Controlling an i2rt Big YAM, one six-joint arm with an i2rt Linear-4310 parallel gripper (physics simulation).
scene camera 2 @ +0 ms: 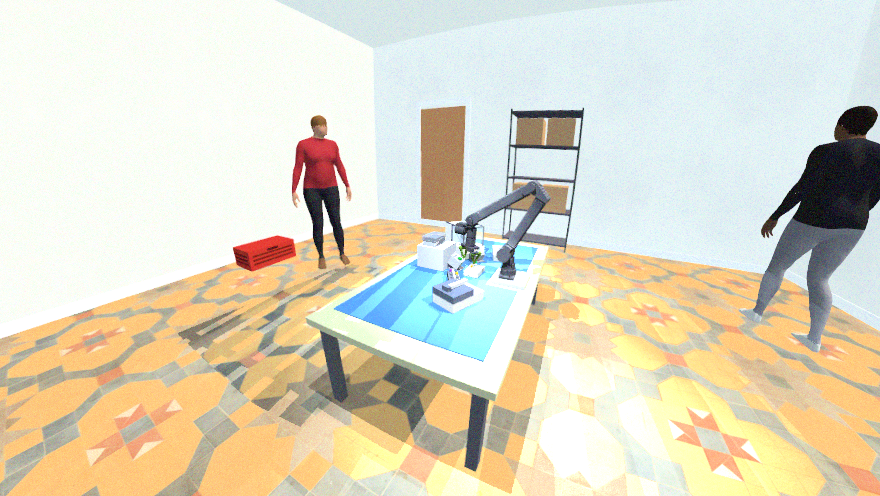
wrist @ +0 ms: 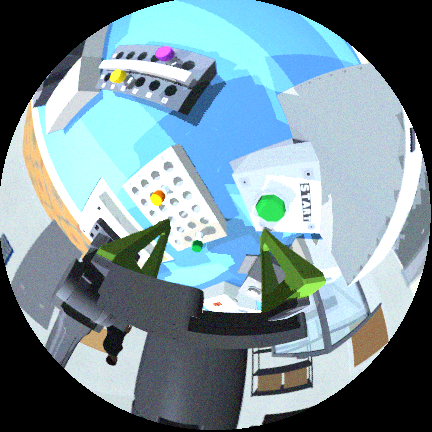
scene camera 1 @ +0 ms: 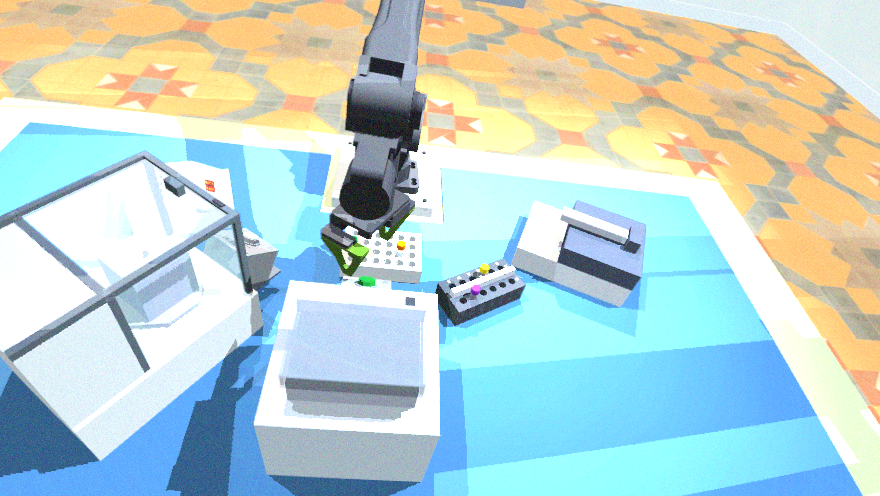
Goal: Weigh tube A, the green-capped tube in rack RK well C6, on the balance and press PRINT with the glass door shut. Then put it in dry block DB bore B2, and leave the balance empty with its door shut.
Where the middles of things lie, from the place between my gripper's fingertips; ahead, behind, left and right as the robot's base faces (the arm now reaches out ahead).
My gripper is now 10 cm short of the white box with green START button [wrist: 280, 185] and 2 cm above it. Also, from my hand: glass-box balance [scene camera 1: 132, 283] (29 cm to the right, 13 cm ahead, 5 cm above); grey lid [scene camera 1: 359, 346] (23 cm ahead, 12 cm above, 1 cm to the right); white box with grey lid [scene camera 1: 307, 433] (21 cm ahead, 4 cm above, 1 cm to the right).
